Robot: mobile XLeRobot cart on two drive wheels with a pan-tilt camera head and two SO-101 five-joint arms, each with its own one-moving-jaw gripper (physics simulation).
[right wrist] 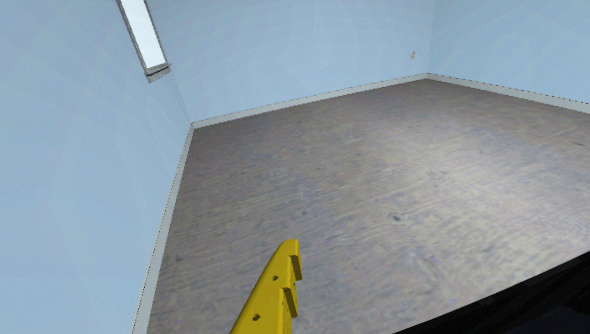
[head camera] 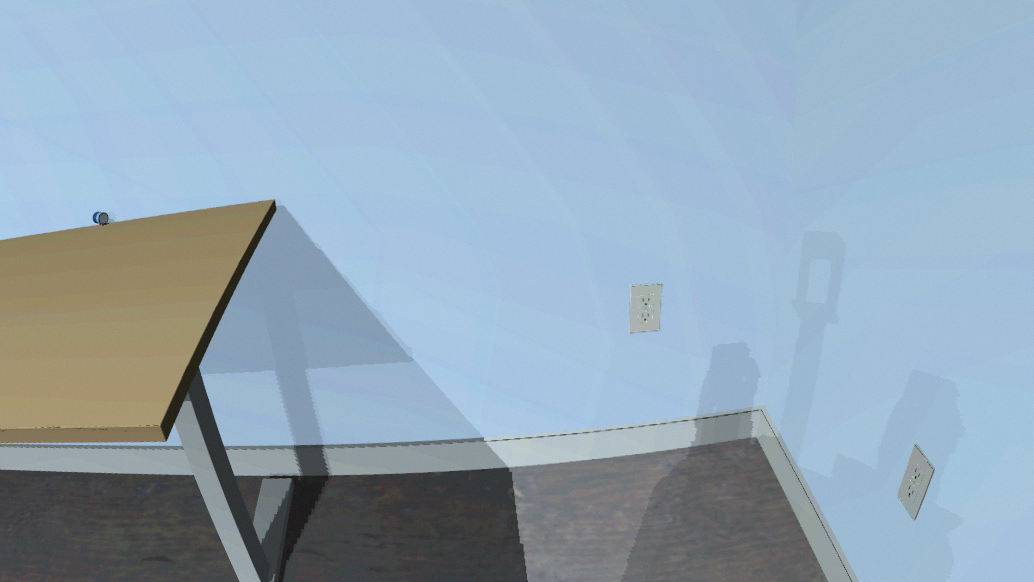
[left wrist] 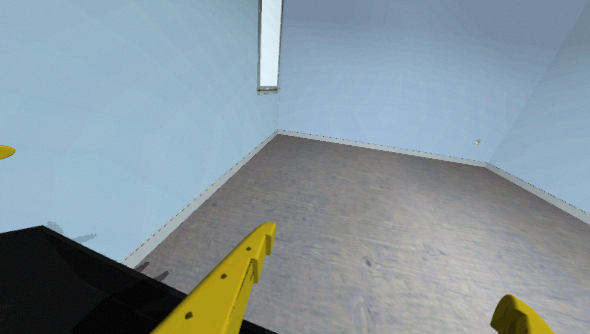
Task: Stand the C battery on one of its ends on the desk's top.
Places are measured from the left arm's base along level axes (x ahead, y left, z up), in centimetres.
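Pixels of known places: left hand, tool point: (left wrist: pixel 274 234); right hand, tool point: (right wrist: pixel 299 253) (left wrist: pixel 4 151).
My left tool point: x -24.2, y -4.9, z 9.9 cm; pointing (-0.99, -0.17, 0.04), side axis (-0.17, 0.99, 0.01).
Observation:
For each thing: its top centre in the pictures, then the offset to it from my left tool point. "*": a spot on its surface instead. Level surfaces: height alone.
- C battery, top centre: (head camera: pixel 98 209) dz -12.2, dx +160.0, dy +83.3 cm
- wooden desk top, surface height: dz -15.4 cm
- grey desk leg, surface spot: (head camera: pixel 220 469) * dz -52.0, dx +123.6, dy +47.1 cm
The C battery (head camera: pixel 100 217) is small and blue with a grey end. In the head view it lies on its side at the far edge of the wooden desk top (head camera: pixel 137 310), left of the far right corner. My left gripper (left wrist: pixel 390 262) is open and empty, with a wide gap between its yellow jaws over the floor. My right gripper (right wrist: pixel 294 260) shows one notched jaw in the right wrist view; its moving jaw is out of the picture, so it is fully open. Neither gripper shows in the head view, and the battery does not show in the wrist views. Both are apart from the battery.
A grey desk leg (head camera: pixel 220 469) stands under the desk's right end. A blue wall (head camera: pixel 506 180) with outlets rises behind the desk. A black surface (left wrist: pixel 60 285) (right wrist: pixel 540 300) borders both wrist views. A yellow tip (left wrist: pixel 6 152) shows at the left wrist view's left edge.

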